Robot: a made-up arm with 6 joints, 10 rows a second.
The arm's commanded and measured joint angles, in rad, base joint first. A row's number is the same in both.
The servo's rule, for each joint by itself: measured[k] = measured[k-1] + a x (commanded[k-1-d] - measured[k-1]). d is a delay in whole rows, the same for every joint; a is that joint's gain. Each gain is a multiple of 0.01, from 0.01 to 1. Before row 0 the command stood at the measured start. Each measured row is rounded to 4 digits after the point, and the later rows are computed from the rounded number. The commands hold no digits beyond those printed.
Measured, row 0:
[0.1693 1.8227 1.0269 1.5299 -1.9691 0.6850]
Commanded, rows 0 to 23:
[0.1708 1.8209 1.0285 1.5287 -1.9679 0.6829]
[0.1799 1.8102 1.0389 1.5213 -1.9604 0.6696]
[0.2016 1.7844 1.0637 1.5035 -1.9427 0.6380]
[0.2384 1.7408 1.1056 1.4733 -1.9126 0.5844]
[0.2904 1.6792 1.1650 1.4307 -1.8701 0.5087]
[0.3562 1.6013 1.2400 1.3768 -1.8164 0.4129]
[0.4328 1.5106 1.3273 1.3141 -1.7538 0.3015]
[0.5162 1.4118 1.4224 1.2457 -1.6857 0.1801]
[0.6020 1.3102 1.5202 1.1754 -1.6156 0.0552]
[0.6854 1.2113 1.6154 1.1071 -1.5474 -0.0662]
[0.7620 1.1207 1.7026 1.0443 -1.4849 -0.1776]
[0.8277 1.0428 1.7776 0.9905 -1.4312 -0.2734]
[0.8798 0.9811 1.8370 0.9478 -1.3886 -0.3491]
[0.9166 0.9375 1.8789 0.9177 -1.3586 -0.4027]
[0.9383 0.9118 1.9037 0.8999 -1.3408 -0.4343]
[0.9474 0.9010 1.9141 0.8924 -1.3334 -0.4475]
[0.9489 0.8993 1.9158 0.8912 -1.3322 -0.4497]
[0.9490 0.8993 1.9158 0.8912 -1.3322 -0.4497]
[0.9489 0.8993 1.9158 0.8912 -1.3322 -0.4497]
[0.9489 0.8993 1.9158 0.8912 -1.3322 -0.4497]
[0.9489 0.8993 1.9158 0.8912 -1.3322 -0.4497]
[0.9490 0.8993 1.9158 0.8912 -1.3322 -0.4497]
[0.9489 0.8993 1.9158 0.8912 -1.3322 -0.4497]
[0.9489 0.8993 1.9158 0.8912 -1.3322 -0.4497]
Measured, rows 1 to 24:
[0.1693 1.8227 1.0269 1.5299 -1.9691 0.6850]
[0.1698 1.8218 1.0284 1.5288 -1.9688 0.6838]
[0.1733 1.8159 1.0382 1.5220 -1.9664 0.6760]
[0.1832 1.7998 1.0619 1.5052 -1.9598 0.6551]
[0.2025 1.7697 1.1025 1.4762 -1.9466 0.6162]
[0.2333 1.7235 1.1606 1.4348 -1.9252 0.5571]
[0.2763 1.6612 1.2344 1.3820 -1.8947 0.4778]
[0.3311 1.5844 1.3208 1.3202 -1.8552 0.3808]
[0.3959 1.4964 1.4153 1.2524 -1.8077 0.2704]
[0.4680 1.4014 1.5129 1.1823 -1.7539 0.1520]
[0.5441 1.3044 1.6082 1.1139 -1.6961 0.0320]
[0.6204 1.2107 1.6960 1.0506 -1.6370 -0.0833]
[0.6930 1.1251 1.7719 0.9959 -1.5794 -0.1879]
[0.7584 1.0517 1.8324 0.9521 -1.5260 -0.2766]
[0.8138 0.9935 1.8756 0.9208 -1.4791 -0.3460]
[0.8574 0.9518 1.9017 0.9018 -1.4404 -0.3946]
[0.8889 0.9259 1.9132 0.8932 -1.4104 -0.4237]
[0.9099 0.9123 1.9156 0.8914 -1.3885 -0.4380]
[0.9236 0.9057 1.9158 0.8912 -1.3727 -0.4444]
[0.9325 0.9024 1.9158 0.8912 -1.3614 -0.4473]
[0.9382 0.9008 1.9158 0.8912 -1.3532 -0.4486]
[0.9419 0.9000 1.9158 0.8912 -1.3473 -0.4492]
[0.9444 0.8996 1.9158 0.8912 -1.3431 -0.4495]
[0.9460 0.8994 1.9158 0.8912 -1.3400 -0.4496]
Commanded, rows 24 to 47:
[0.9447 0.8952 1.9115 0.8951 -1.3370 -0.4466]
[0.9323 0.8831 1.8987 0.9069 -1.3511 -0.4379]
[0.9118 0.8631 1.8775 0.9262 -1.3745 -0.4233]
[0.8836 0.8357 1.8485 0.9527 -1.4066 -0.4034]
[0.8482 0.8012 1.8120 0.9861 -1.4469 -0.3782]
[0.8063 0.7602 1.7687 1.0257 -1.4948 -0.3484]
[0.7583 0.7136 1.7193 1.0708 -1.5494 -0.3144]
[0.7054 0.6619 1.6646 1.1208 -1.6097 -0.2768]
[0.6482 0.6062 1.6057 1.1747 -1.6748 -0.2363]
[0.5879 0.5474 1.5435 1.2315 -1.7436 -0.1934]
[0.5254 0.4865 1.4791 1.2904 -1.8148 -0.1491]
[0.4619 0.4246 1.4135 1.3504 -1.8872 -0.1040]
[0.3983 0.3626 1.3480 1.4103 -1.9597 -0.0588]
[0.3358 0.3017 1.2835 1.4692 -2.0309 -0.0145]
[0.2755 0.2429 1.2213 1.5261 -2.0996 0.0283]
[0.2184 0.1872 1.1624 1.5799 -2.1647 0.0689]
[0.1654 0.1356 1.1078 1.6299 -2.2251 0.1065]
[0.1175 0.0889 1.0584 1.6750 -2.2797 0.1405]
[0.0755 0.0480 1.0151 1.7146 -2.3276 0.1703]
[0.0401 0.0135 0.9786 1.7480 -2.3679 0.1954]
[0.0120 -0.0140 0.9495 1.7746 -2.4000 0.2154]
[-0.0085 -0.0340 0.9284 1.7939 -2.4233 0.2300]
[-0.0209 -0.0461 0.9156 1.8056 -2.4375 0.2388]
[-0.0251 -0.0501 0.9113 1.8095 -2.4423 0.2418]
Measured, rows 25 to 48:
[0.9470 0.8993 1.9158 0.8912 -1.3378 -0.4497]
[0.9462 0.8972 1.9118 0.8947 -1.3376 -0.4480]
[0.9413 0.8900 1.8996 0.9058 -1.3414 -0.4424]
[0.9310 0.8763 1.8790 0.9244 -1.3507 -0.4319]
[0.9144 0.8556 1.8506 0.9502 -1.3664 -0.4162]
[0.8912 0.8279 1.8147 0.9829 -1.3889 -0.3953]
[0.8615 0.7934 1.7719 1.0218 -1.4186 -0.3695]
[0.8254 0.7527 1.7230 1.0664 -1.4552 -0.3392]
[0.7834 0.7064 1.6687 1.1159 -1.4985 -0.3049]
[0.7361 0.6553 1.6101 1.1694 -1.5479 -0.2672]
[0.6842 0.6003 1.5482 1.2259 -1.6027 -0.2266]
[0.6286 0.5423 1.4839 1.2846 -1.6621 -0.1840]
[0.5703 0.4823 1.4184 1.3445 -1.7251 -0.1400]
[0.5101 0.4213 1.3529 1.4044 -1.7908 -0.0953]
[0.4491 0.3603 1.2884 1.4634 -1.8580 -0.0509]
[0.3883 0.3004 1.2260 1.5205 -1.9256 -0.0073]
[0.3288 0.2427 1.1669 1.5746 -1.9925 0.0346]
[0.2716 0.1881 1.1119 1.6249 -2.0576 0.0741]
[0.2177 0.1375 1.0621 1.6705 -2.1198 0.1106]
[0.1679 0.0919 1.0184 1.7106 -2.1780 0.1434]
[0.1232 0.0519 0.9814 1.7446 -2.2312 0.1720]
[0.0843 0.0183 0.9517 1.7719 -2.2785 0.1959]
[0.0518 -0.0084 0.9300 1.7919 -2.3190 0.2147]
[0.0264 -0.0276 0.9166 1.8044 -2.3522 0.2280]

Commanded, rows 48 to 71:
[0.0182 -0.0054 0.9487 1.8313 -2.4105 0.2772]
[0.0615 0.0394 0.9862 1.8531 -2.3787 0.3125]
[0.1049 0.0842 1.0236 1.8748 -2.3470 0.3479]
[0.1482 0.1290 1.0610 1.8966 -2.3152 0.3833]
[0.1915 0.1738 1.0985 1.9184 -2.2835 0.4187]
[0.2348 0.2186 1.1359 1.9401 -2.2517 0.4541]
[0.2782 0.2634 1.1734 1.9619 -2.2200 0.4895]
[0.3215 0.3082 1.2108 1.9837 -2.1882 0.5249]
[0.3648 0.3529 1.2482 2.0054 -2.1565 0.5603]
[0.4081 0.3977 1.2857 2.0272 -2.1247 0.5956]
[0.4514 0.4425 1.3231 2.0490 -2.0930 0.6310]
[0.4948 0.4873 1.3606 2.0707 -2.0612 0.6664]
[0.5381 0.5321 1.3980 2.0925 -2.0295 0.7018]
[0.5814 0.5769 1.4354 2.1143 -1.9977 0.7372]
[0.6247 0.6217 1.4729 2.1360 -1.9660 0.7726]
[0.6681 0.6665 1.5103 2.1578 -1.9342 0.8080]
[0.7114 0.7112 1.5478 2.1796 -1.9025 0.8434]
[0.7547 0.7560 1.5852 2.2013 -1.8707 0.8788]
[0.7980 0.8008 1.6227 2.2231 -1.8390 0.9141]
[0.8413 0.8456 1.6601 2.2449 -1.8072 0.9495]
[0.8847 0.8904 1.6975 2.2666 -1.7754 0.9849]
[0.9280 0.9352 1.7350 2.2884 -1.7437 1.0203]
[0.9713 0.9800 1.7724 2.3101 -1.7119 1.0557]
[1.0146 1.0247 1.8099 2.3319 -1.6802 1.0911]
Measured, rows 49 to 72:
[0.0084 -0.0391 0.9117 1.8090 -2.3774 0.2356]
[0.0118 -0.0219 0.9461 1.8293 -2.3867 0.2585]
[0.0292 0.0094 0.9834 1.8510 -2.3845 0.2882]
[0.0557 0.0475 1.0208 1.8727 -2.3740 0.3210]
[0.0881 0.0891 1.0582 1.8944 -2.3575 0.3553]
[0.1243 0.1323 1.0957 1.9162 -2.3368 0.3902]
[0.1630 0.1763 1.1331 1.9379 -2.3130 0.4253]
[0.2033 0.2207 1.1706 1.9597 -2.2870 0.4606]
[0.2447 0.2653 1.2080 1.9815 -2.2593 0.4960]
[0.2867 0.3100 1.2454 2.0032 -2.2305 0.5314]
[0.3292 0.3547 1.2829 2.0250 -2.2009 0.5667]
[0.3720 0.3995 1.3203 2.0468 -2.1707 0.6021]
[0.4150 0.4443 1.3578 2.0685 -2.1400 0.6375]
[0.4581 0.4891 1.3952 2.0903 -2.1091 0.6729]
[0.5013 0.5339 1.4326 2.1121 -2.0779 0.7083]
[0.5445 0.5787 1.4701 2.1338 -2.0466 0.7437]
[0.5878 0.6235 1.5075 2.1556 -2.0151 0.7791]
[0.6311 0.6682 1.5450 2.1774 -1.9836 0.8145]
[0.6744 0.7130 1.5824 2.1991 -1.9520 0.8499]
[0.7177 0.7578 1.6199 2.2209 -1.9204 0.8852]
[0.7610 0.8026 1.6573 2.2427 -1.8887 0.9206]
[0.8043 0.8474 1.6947 2.2644 -1.8570 0.9560]
[0.8476 0.8922 1.7322 2.2862 -1.8253 0.9914]
[0.8909 0.9370 1.7696 2.3079 -1.7935 1.0268]

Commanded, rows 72 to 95:
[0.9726 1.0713 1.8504 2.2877 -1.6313 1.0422]
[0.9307 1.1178 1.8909 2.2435 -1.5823 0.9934]
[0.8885 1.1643 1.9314 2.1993 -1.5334 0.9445]
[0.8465 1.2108 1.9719 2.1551 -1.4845 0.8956]
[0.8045 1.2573 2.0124 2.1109 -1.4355 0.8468]
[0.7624 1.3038 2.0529 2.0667 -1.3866 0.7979]
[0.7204 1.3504 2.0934 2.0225 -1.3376 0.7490]
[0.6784 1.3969 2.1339 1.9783 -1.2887 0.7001]
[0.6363 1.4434 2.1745 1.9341 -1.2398 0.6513]
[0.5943 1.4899 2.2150 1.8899 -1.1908 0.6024]
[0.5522 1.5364 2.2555 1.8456 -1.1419 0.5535]
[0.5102 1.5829 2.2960 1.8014 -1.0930 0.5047]
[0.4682 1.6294 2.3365 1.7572 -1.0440 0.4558]
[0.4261 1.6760 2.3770 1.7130 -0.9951 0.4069]
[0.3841 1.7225 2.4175 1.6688 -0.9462 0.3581]
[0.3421 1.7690 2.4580 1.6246 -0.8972 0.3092]
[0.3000 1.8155 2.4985 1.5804 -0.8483 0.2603]
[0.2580 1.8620 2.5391 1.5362 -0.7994 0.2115]
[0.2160 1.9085 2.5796 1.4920 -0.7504 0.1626]
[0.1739 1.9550 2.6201 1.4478 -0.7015 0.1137]
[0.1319 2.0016 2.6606 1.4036 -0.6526 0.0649]
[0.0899 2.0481 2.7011 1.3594 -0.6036 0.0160]
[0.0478 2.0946 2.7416 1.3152 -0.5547 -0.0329]
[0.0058 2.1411 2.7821 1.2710 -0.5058 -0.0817]
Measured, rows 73 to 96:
[0.9342 0.9817 1.8071 2.3297 -1.7618 1.0622]
[0.9476 1.0274 1.8474 2.2915 -1.7253 1.0512]
[0.9417 1.0735 1.8879 2.2478 -1.6853 1.0194]
[0.9231 1.1198 1.9284 2.2037 -1.6428 0.9782]
[0.8963 1.1662 1.9689 2.1595 -1.5985 0.9328]
[0.8642 1.2127 2.0094 2.1153 -1.5529 0.8855]
[0.8286 1.2592 2.0499 2.0711 -1.5063 0.8373]
[0.7907 1.3057 2.0904 2.0269 -1.4591 0.7887]
[0.7514 1.3522 2.1309 1.9827 -1.4114 0.7400]
[0.7111 1.3987 2.1714 1.9385 -1.3634 0.6912]
[0.6702 1.4452 2.2119 1.8943 -1.3151 0.6424]
[0.6289 1.4917 2.2524 1.8500 -1.2666 0.5935]
[0.5874 1.5382 2.2929 1.8058 -1.2180 0.5447]
[0.5457 1.5847 2.3334 1.7616 -1.1693 0.4958]
[0.5038 1.6313 2.3739 1.7174 -1.1205 0.4469]
[0.4619 1.6778 2.4144 1.6732 -1.0717 0.3981]
[0.4200 1.7243 2.4549 1.6290 -1.0228 0.3492]
[0.3780 1.7708 2.4954 1.5848 -0.9739 0.3003]
[0.3360 1.8173 2.5360 1.5406 -0.9250 0.2515]
[0.2940 1.8638 2.5765 1.4964 -0.8761 0.2026]
[0.2520 1.9103 2.6170 1.4522 -0.8272 0.1537]
[0.2100 1.9569 2.6575 1.4080 -0.7783 0.1049]
[0.1680 2.0034 2.6980 1.3638 -0.7294 0.0560]
[0.1259 2.0499 2.7385 1.3196 -0.6805 0.0071]

